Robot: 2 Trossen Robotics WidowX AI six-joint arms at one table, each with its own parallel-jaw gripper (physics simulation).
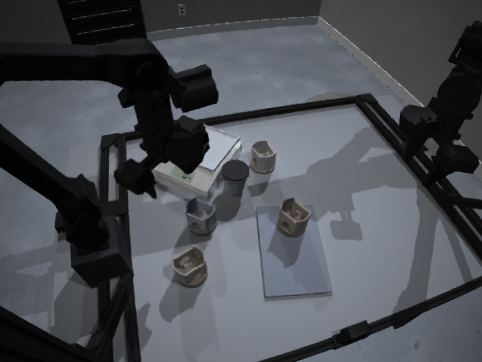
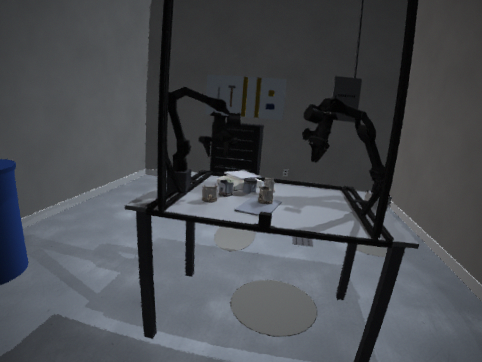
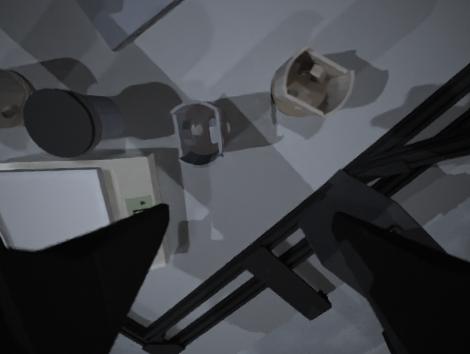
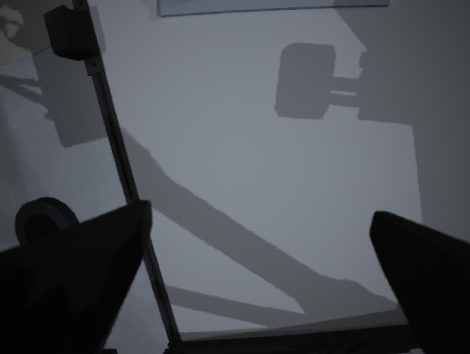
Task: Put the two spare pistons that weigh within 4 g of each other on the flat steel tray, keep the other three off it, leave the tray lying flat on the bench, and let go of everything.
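Frame: origin at the left arm's base, x ahead, y left, z up, level; millimetres.
Seen in the pictures: left gripper, fingertip midpoint: (image 1: pixel 169 182) (image 2: pixel 217 157) (image 3: pixel 251 215); right gripper, fingertip midpoint: (image 1: pixel 415 172) (image 2: pixel 313 162) (image 4: pixel 262 218); left arm's base, origin of the base link: (image 1: pixel 92 239) (image 2: pixel 179 170).
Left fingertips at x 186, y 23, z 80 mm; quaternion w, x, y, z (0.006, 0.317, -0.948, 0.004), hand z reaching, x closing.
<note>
Offsets run from my left fingertips to a thing's middle. "*": to the spot under its first point.
A tan piston {259 mm ahead, 77 mm right, 151 mm down} (image 1: pixel 293 218) (image 2: pixel 265 195) stands on the flat blue-grey tray {233 mm ahead, 130 mm right, 189 mm down} (image 1: pixel 298 277) (image 2: pixel 244 207) (image 3: pixel 119 30) (image 4: pixel 275 6), near its far end. A second tan piston {7 mm back, 110 mm right, 158 mm down} (image 1: pixel 190 268) (image 2: pixel 209 193) (image 3: pixel 312 85), a grey piston {54 mm ahead, 10 mm left, 158 mm down} (image 1: pixel 201 218) (image 2: pixel 226 188) (image 3: pixel 200 130), a dark-topped one {174 mm ahead, 95 mm left, 158 mm down} (image 1: pixel 235 177) (image 2: pixel 250 185) (image 3: pixel 60 122) and a pale one {277 mm ahead, 143 mm left, 158 mm down} (image 1: pixel 263 157) (image 2: pixel 269 185) (image 3: pixel 10 100) stand upright on the bench, off the tray. My left gripper (image 1: pixel 170 181) (image 3: pixel 251 215) is open and empty, high near the scale. My right gripper (image 1: pixel 419 168) (image 4: pixel 262 218) is open and empty, high over the right side.
A white scale {* 86 mm ahead, 109 mm left, 162 mm down} (image 1: pixel 202 184) (image 3: pixel 154 172) with a pale pan {120 mm ahead, 229 mm left, 134 mm down} (image 1: pixel 220 150) (image 3: pixel 55 200) and a green display {* 53 mm ahead, 159 mm left, 157 mm down} (image 1: pixel 185 173) (image 3: pixel 139 202) stands at the back left, close to the dark-topped piston. A black frame (image 1: pixel 280 108) (image 2: pixel 215 223) runs around the bench.
</note>
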